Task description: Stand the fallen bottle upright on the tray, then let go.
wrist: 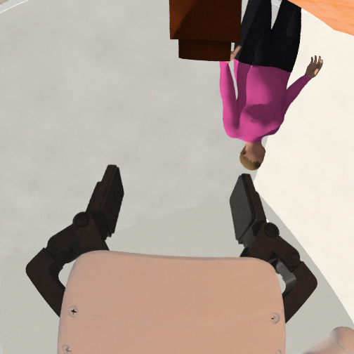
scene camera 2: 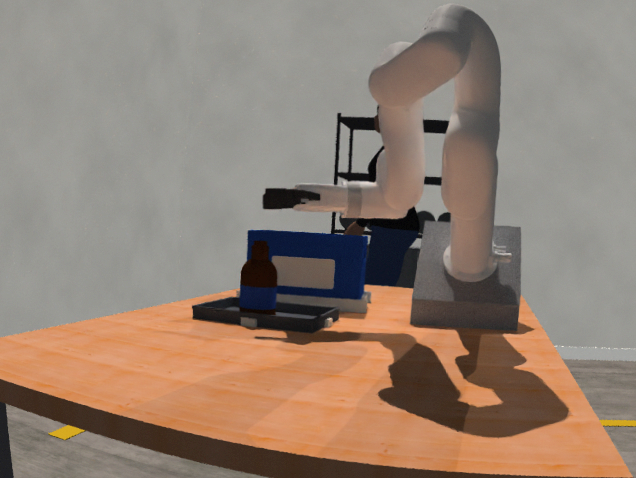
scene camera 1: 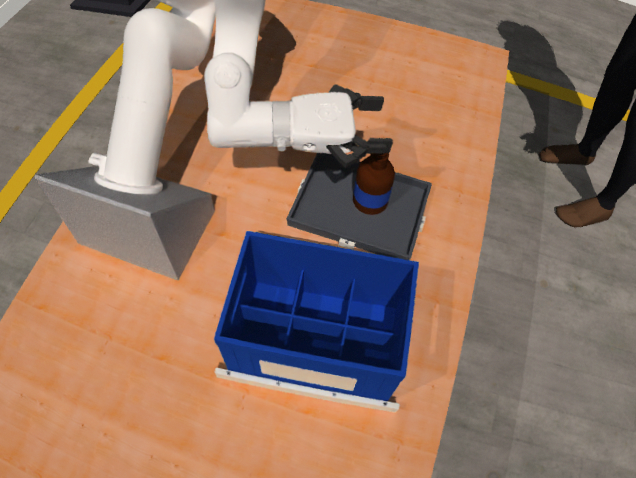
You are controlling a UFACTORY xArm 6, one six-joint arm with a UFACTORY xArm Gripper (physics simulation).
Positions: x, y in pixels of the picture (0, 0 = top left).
Labels:
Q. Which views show the gripper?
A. The wrist view, scene camera 2 and scene camera 1: all of them.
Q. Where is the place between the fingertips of the gripper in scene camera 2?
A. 264, 199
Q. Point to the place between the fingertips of the gripper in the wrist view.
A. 178, 182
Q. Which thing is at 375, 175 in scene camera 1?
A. A brown bottle.

